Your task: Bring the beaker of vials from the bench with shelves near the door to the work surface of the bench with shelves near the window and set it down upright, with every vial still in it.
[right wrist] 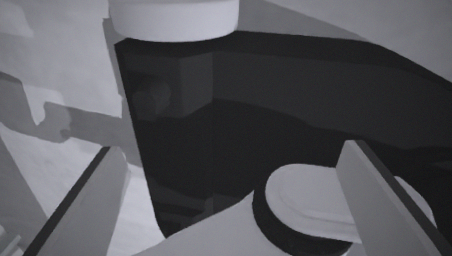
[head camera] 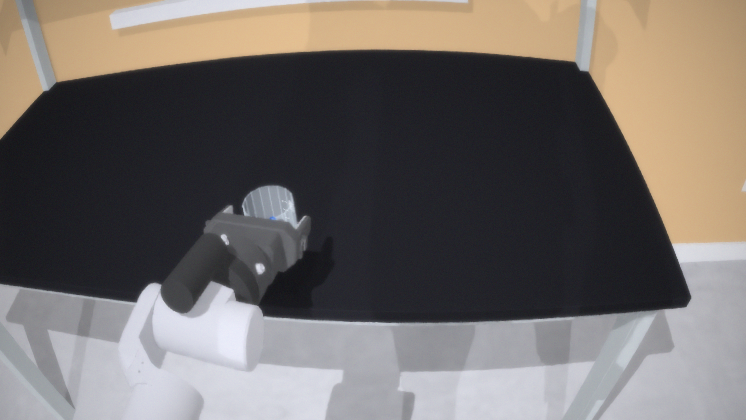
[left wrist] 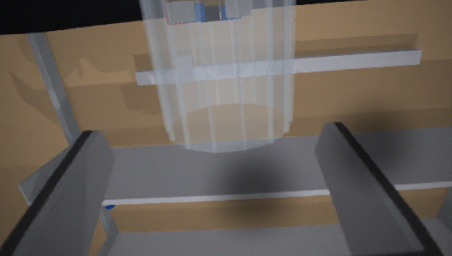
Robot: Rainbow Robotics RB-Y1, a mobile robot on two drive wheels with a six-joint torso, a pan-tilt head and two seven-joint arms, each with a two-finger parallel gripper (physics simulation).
Path:
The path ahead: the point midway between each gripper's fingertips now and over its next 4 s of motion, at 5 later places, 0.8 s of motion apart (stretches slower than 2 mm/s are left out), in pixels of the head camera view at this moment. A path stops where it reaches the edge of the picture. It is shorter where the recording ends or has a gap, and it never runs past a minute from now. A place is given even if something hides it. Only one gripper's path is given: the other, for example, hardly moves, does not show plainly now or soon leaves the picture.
The left gripper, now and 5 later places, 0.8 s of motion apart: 267, 217; 259, 261; 264, 282; 263, 292; 267, 254; 268, 241

